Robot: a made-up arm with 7 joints. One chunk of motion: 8 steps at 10 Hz.
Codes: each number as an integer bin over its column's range. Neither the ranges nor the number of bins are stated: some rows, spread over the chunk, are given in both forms.
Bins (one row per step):
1: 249 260 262 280 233 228
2: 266 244 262 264 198 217
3: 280 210 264 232 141 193
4: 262 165 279 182 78 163
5: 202 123 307 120 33 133
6: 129 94 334 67 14 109
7: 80 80 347 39 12 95
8: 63 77 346 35 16 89
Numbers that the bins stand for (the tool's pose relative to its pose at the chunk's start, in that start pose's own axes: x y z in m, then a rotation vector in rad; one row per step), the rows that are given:
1: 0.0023 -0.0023 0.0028 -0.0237 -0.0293 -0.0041
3: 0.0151 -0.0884 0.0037 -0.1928 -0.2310 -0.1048
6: -0.0470 -0.2881 0.0338 -0.7740 -0.5093 -0.3464
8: -0.0741 -0.3174 0.0390 -0.8867 -0.5049 -0.4040
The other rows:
2: 0.0093 -0.0298 0.0028 -0.0801 -0.1060 -0.0358
4: 0.0077 -0.1659 0.0101 -0.3689 -0.3690 -0.1911
5: -0.0170 -0.2382 0.0222 -0.5873 -0.4677 -0.2774
7: -0.0671 -0.3122 0.0394 -0.8726 -0.5137 -0.3867

